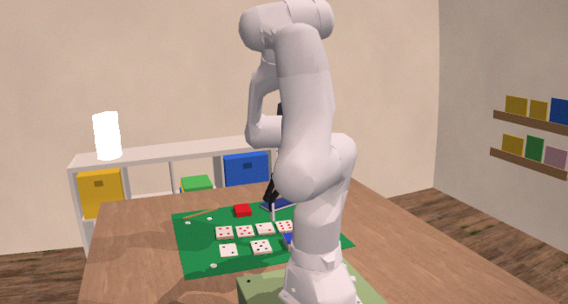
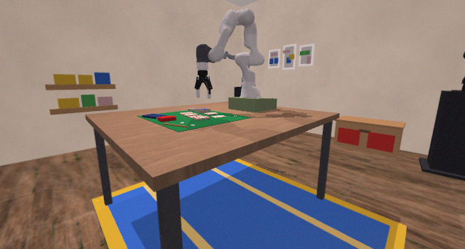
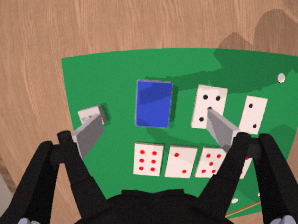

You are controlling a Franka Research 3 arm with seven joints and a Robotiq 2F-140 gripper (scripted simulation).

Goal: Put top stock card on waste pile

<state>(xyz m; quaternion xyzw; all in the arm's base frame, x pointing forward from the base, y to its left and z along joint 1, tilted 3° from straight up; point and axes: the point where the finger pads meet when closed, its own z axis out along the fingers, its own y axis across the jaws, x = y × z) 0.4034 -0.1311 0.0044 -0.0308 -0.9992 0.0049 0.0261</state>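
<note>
My gripper is now 20 mm short of the grey block, 140 mm to the left of it and 100 mm above it. From my hand the other things lie so: red block: 350 mm ahead, 70 mm to the left, 110 mm below; black-pip card: 60 mm ahead, 230 mm to the left, 120 mm below; green mat: 170 mm ahead, 90 mm to the left, 130 mm below.
</note>
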